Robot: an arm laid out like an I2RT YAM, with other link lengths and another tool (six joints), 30 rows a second.
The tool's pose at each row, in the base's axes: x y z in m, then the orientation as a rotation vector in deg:
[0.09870 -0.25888 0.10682 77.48 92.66 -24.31]
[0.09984 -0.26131 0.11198 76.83 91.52 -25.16]
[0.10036 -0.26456 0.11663 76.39 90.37 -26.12]
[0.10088 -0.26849 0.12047 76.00 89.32 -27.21]
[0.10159 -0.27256 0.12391 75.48 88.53 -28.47]
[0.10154 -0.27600 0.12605 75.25 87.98 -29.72]
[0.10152 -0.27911 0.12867 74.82 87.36 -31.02]
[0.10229 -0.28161 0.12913 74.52 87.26 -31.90]
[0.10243 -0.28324 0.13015 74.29 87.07 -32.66]
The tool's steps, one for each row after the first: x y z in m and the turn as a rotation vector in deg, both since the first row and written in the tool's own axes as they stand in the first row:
[-0.00554 0.00176 -0.00018 -0.05 -1.43 -0.04]
[-0.01117 0.00254 0.00024 0.11 -2.81 -0.02]
[-0.01652 0.00285 0.00156 0.41 -4.13 -0.08]
[-0.02160 0.00318 0.00327 0.77 -5.39 -0.43]
[-0.02532 0.00264 0.00481 1.36 -6.32 -0.77]
[-0.02923 0.00238 0.00587 1.84 -7.41 -1.19]
[-0.03098 0.00239 0.00788 2.21 -7.91 -1.65]
[-0.03273 0.00228 0.00867 2.54 -8.41 -1.98]

